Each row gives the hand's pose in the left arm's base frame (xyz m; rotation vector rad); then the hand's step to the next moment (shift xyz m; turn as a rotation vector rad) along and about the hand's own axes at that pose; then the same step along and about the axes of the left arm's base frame.
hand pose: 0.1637 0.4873 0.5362 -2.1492 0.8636 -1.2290
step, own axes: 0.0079 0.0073 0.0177 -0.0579 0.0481 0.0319
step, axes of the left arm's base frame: 0.0167 -0.0086 -0.0088 -0.0074 0.0144 -0.0801
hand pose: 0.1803 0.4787 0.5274 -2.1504 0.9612 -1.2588
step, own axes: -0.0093 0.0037 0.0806 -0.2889 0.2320 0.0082
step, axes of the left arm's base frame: 0.0667 0.0083 -0.0457 -0.1671 0.0705 -0.3232
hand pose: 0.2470 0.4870 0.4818 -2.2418 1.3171 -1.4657
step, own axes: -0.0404 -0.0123 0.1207 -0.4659 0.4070 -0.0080
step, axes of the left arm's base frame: 0.0986 -0.0007 -0.0815 -0.3056 0.1007 -0.5284
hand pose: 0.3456 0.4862 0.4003 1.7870 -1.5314 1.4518
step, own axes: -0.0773 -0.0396 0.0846 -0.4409 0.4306 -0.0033
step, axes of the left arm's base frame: 0.0828 -0.0157 -0.0872 -0.3274 0.0765 -0.5165
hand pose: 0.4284 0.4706 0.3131 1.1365 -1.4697 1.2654
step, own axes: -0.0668 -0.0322 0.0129 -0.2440 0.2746 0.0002
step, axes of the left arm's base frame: 0.0449 -0.0084 -0.0598 -0.2167 0.0428 -0.2935
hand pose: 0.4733 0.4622 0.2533 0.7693 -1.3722 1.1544
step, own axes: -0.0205 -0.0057 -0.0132 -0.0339 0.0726 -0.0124
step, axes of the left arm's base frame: 0.0129 0.0071 -0.0202 -0.0580 0.0282 -0.0492
